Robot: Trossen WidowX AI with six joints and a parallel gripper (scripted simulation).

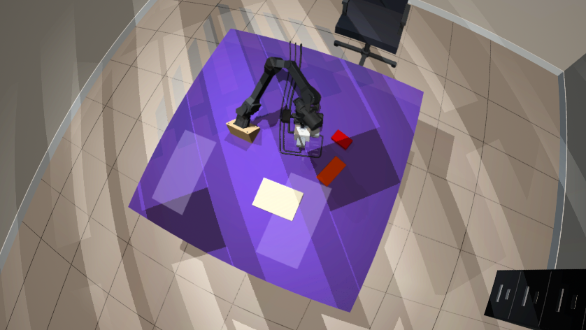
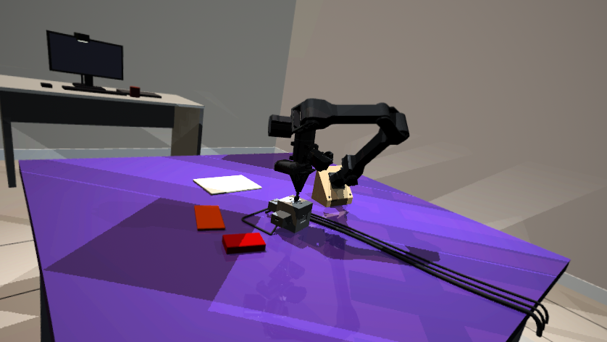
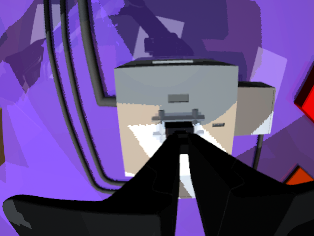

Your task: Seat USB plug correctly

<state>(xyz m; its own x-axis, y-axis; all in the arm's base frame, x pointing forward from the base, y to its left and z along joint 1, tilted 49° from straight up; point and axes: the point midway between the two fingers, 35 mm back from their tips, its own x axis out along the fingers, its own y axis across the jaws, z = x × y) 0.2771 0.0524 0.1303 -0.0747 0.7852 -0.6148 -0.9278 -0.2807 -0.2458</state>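
Now: the dark USB plug 2 cm below my gripper tip. Round my gripper tip: cream plate (6 cm ahead, 35 cm to the right, 10 cm below); orange slab (22 cm ahead, 11 cm to the right, 10 cm below); red block (19 cm ahead, 6 cm to the left, 10 cm below).
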